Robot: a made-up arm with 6 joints. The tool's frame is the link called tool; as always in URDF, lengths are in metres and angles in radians.
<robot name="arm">
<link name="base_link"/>
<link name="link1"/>
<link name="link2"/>
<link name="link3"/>
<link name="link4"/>
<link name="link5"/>
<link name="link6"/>
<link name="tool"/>
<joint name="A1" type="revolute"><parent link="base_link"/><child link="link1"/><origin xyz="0.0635 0.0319 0.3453" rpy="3.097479 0.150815 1.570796"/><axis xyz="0 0 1"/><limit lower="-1.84" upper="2.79" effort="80" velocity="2.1"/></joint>
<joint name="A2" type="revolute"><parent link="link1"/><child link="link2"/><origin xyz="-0.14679 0.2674 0.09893" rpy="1.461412 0.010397 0.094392"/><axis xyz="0 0 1"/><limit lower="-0.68" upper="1.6" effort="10" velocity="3.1"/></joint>
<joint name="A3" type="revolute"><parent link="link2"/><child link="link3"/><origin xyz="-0.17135 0.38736 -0.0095" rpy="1.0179 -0.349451 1.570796"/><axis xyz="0 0 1"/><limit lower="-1.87" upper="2.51" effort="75" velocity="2.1"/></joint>
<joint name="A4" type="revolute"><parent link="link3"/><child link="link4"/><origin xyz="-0.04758 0.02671 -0.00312" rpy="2.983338 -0.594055 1.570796"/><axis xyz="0 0 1"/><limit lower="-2.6" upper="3.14" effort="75" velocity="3.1"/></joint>
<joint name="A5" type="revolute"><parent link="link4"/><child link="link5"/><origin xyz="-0.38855 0.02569 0.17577" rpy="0.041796 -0.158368 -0.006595"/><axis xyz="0 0 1"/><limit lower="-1.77" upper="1.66" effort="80" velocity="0.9"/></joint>
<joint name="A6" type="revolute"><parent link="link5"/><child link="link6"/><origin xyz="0.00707 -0.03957 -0.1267" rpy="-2.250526 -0.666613 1.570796"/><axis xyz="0 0 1"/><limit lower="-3" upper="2.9" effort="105" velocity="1.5"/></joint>
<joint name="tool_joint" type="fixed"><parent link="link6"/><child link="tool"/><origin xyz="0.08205 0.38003 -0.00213" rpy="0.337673 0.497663 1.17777"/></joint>
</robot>
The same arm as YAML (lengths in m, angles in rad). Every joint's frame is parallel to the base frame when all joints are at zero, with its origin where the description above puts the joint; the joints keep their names.
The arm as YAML. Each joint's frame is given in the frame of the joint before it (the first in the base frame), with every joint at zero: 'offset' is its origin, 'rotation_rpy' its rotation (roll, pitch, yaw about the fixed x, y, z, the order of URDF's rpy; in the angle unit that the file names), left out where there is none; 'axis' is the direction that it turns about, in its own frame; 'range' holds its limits. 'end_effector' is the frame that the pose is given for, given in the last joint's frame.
length_unit: m
angle_unit: rad
chain:
  - id: A1
    offset: [0.0635, 0.0319, 0.3453]
    axis: [0.044099, -0.150098, -0.987687]
    range: [-1.84, 2.79]
  - id: A2
    offset: [0.2715, -0.1582, -0.064]
    axis: [-0.983715, 0.070801, -0.165203]
    range: [-0.68, 1.6]
  - id: A3
    offset: [0.0527, -0.2272, -0.3537]
    axis: [-0.433222, 0.901045, -0.020901]
    range: [-1.87, 2.51]
  - id: A4
    offset: [-0.013, -0.0085, 0.0524]
    axis: [-0.162504, -0.986624, -0.0129]
    range: [-2.6, 3.14]
  - id: A5
    offset: [0.3448, -0.2337, -0.095]
    axis: [0.0, -1.0, 0.0]
    range: [-1.77, 1.66]
  - id: A6
    offset: [0.0, 0.1267, 0.0402]
    axis: [0.697322, 0.494016, -0.519317]
    range: [-3.0, 2.9]
end_effector:
  offset: [-0.2801, 0.1805, -0.2003]
  rotation_rpy: [2.8296, 0.3121, 3.0867]

